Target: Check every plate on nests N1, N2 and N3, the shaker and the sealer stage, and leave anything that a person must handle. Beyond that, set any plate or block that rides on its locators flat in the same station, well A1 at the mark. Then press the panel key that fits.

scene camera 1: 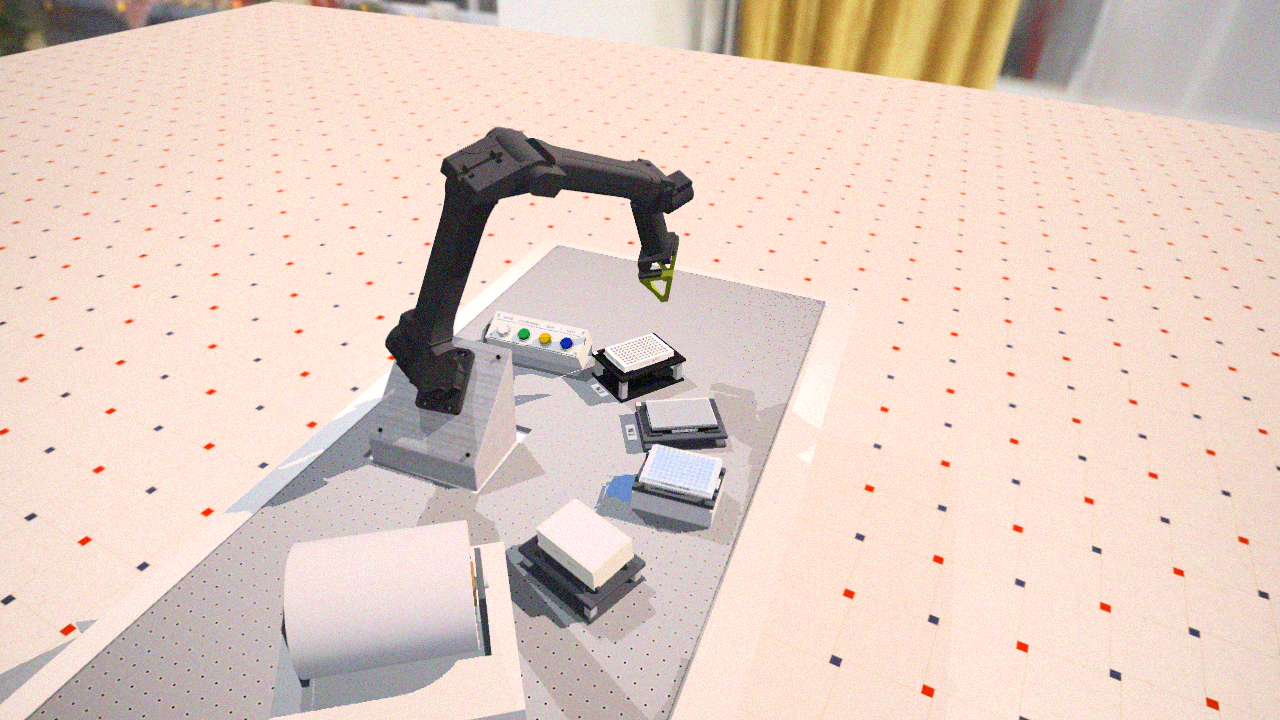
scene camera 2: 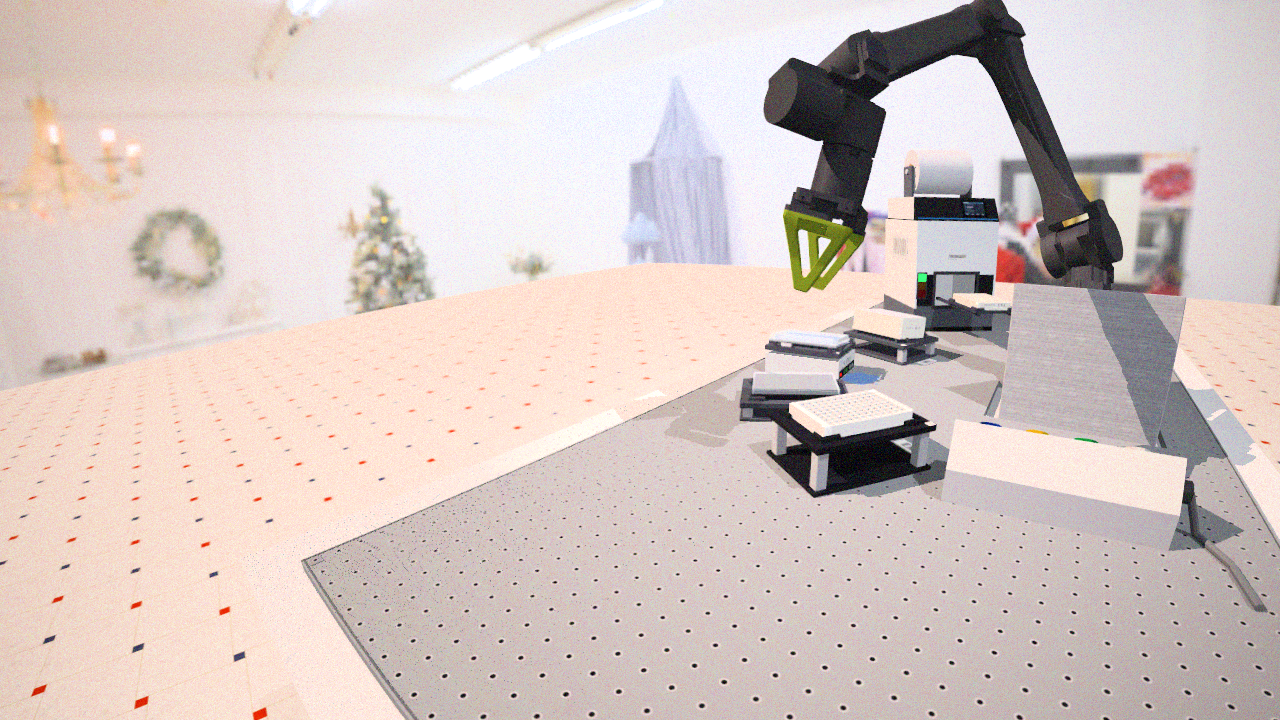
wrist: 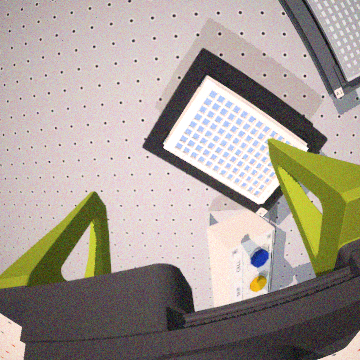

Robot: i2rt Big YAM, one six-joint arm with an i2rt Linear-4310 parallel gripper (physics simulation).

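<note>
My open, empty gripper (scene camera 1: 660, 288) (scene camera 2: 810, 287) (wrist: 182, 166) hangs above the black raised nest (scene camera 1: 617, 383) (scene camera 2: 818, 442) (wrist: 192, 72). Its white well plate (scene camera 1: 638, 352) (scene camera 2: 850, 412) (wrist: 235, 142) looks seated; a small mark is at one nest corner in the wrist view. The low grey nest's plate (scene camera 1: 682, 413) (scene camera 2: 794, 384) (wrist: 345, 35) shows a dark gap under one long side and looks tilted. The shaker (scene camera 1: 673, 507) (scene camera 2: 805, 361) bears a blue-welled plate (scene camera 1: 682, 471) (scene camera 2: 809, 338). A cream block (scene camera 1: 584, 541) (scene camera 2: 888, 324) rides another raised nest (scene camera 1: 559, 573) (scene camera 2: 886, 344). A plate (scene camera 2: 980, 300) is at the sealer stage.
The key panel (scene camera 1: 572, 358) (scene camera 2: 1065, 474) (wrist: 225, 240) stands beside the black nest, with white, green, yellow (scene camera 1: 545, 338) (wrist: 258, 283) and blue (scene camera 1: 566, 342) (wrist: 259, 258) keys. The sealer (scene camera 1: 501, 626) (scene camera 2: 939, 250) with its roll stands beyond the arm's metal base (scene camera 1: 447, 447) (scene camera 2: 1074, 358).
</note>
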